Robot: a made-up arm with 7 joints.
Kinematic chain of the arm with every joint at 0, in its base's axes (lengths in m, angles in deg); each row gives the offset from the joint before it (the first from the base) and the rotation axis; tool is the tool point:
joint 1: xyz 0 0 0.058 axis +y
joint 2: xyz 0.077 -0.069 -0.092 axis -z
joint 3: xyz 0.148 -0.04 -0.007 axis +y
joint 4: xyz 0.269 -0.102 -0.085 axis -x
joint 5: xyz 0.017 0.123 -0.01 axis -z
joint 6: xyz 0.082 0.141 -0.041 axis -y
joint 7: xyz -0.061 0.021 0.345 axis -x
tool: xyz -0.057 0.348 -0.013
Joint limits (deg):
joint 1: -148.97..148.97
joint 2: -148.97..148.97
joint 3: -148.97..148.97
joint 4: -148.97..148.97
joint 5: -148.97..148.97
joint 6: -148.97..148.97
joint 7: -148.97..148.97
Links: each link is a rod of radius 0.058 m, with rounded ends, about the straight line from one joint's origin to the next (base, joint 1, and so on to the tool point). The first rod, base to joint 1, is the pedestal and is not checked.
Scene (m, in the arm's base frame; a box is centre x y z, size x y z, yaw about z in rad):
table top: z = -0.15
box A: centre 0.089 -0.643 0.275 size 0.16 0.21 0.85 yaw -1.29
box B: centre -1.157 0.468 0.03 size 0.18 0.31 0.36 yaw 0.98
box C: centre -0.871 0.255 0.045 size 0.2 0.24 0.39 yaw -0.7
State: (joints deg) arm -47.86 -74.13 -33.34 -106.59 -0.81 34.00 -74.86
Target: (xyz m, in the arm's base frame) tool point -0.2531 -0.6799 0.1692
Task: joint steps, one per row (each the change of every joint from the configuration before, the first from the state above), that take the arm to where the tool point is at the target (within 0.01 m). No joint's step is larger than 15 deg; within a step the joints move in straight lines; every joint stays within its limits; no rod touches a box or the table.
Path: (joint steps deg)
1: -14.44 -2.32 2.68 0.64 0.23 -0.74 7.47
2: -14.45 -2.32 2.69 0.64 0.23 -0.75 7.47
3: -14.44 -2.32 2.68 0.64 0.24 -0.74 7.47
4: -14.45 -2.32 2.68 0.64 0.23 -0.74 7.47
5: -14.44 -2.32 2.69 0.64 0.23 -0.74 7.47
6: -14.45 -2.32 2.68 0.64 0.23 -0.75 7.47
7: -14.44 -2.32 2.68 0.64 0.24 -0.74 7.47
8: 14.07 14.71 -7.91 2.30 4.08 0.38 -6.95
9: 14.06 14.71 -7.90 2.30 4.09 0.38 -6.96
10: 14.07 14.71 -7.91 2.29 4.09 0.38 -6.95
11: 14.07 14.71 -7.91 2.30 4.09 0.37 -6.95
12: 14.06 14.71 -7.91 2.30 4.08 0.38 -6.95

